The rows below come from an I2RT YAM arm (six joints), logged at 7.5 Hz.
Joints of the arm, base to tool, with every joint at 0 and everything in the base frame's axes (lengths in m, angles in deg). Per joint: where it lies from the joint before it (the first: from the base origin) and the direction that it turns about. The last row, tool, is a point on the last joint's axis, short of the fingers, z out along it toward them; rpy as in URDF.
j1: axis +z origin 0 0 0.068
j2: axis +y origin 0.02 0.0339 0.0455
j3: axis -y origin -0.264 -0.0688 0
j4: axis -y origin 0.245 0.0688 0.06
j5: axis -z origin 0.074 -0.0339 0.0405
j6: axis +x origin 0.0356 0 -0.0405
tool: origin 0 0 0 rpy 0 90 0
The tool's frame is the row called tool.
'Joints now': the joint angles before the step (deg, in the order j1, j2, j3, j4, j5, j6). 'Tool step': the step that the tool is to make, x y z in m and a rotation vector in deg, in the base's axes. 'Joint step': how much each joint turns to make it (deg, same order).
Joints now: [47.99 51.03 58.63 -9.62 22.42 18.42]
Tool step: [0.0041 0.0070 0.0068 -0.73 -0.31 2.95]
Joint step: [-0.02 2.10 2.32 -0.24 -2.94 -0.88]
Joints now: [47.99 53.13 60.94 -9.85 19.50 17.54]
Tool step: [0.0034 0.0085 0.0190 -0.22 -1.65 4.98]
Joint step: [0.07 2.97 5.05 -0.69 -4.87 -1.56]
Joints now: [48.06 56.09 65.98 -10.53 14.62 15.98]
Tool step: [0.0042 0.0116 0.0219 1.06 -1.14 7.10]
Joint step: [0.09 3.84 6.23 -0.81 -7.01 -0.12]
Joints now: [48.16 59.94 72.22 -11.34 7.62 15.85]
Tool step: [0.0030 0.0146 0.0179 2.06 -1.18 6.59]
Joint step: [0.98 3.80 5.15 0.92 -5.59 0.68]
